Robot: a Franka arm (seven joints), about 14 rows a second.
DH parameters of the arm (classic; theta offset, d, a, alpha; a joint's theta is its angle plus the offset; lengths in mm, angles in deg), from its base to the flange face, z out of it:
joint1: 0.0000 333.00 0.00 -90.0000
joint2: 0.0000 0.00 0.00 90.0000
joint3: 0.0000 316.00 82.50 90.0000
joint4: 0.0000 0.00 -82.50 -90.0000
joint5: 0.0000 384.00 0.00 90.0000
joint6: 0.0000 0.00 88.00 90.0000
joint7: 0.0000 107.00 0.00 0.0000
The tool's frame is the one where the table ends.
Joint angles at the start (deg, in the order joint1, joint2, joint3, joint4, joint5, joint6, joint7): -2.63, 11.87, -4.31, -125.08, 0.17, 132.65, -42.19
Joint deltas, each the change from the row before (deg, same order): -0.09, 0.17, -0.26, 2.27, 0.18, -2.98, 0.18; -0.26, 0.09, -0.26, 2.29, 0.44, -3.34, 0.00; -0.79, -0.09, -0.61, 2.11, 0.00, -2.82, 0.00; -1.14, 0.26, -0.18, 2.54, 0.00, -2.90, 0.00
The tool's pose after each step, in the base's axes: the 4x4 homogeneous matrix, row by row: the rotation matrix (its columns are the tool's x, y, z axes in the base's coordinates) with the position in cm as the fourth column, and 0 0 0 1 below. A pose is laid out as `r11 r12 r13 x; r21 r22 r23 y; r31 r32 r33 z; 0 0 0 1`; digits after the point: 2 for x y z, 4 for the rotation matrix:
0.8203 0.5647 -0.0904 55.06; 0.5670 -0.8237 -0.0005 -6.99; -0.0748 -0.0508 -0.9959 29.84; 0 0 0 1
0.8268 0.5519 -0.1092 55.60; 0.5559 -0.8312 0.0082 -7.52; -0.0862 -0.0675 -0.9940 30.95; 0 0 0 1
0.8388 0.5311 -0.1196 55.97; 0.5360 -0.8442 0.0109 -8.92; -0.0952 -0.0733 -0.9928 32.22; 0 0 0 1
0.8497 0.5111 -0.1300 56.47; 0.5171 -0.8558 0.0149 -10.30; -0.1036 -0.0799 -0.9914 33.46; 0 0 0 1

